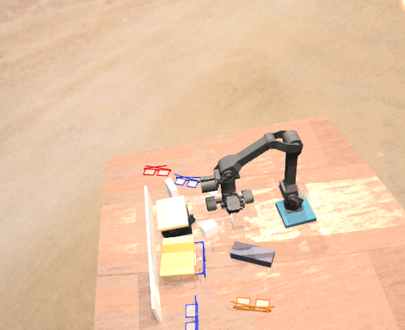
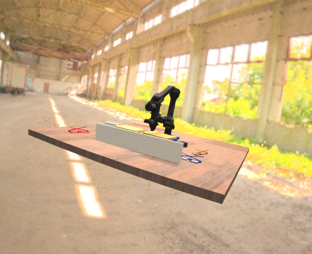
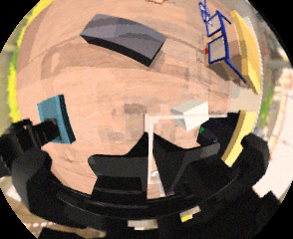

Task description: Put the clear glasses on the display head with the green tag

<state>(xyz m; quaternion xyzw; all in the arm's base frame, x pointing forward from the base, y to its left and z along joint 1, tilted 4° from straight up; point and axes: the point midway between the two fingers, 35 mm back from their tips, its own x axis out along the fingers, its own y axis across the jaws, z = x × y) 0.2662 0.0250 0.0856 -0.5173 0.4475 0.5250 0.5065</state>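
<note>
Now: gripper tip 100 mm short of the white cube, 40 mm above it and 30 mm to the right of it. From my gripper tip the other things lie so: dark grey box: 180 mm to the left, 60 mm behind, 50 mm below; then yellow head: 200 mm to the left, 190 mm ahead, 10 mm below; then white peg: 210 mm to the right, 60 mm ahead, 40 mm below.
</note>
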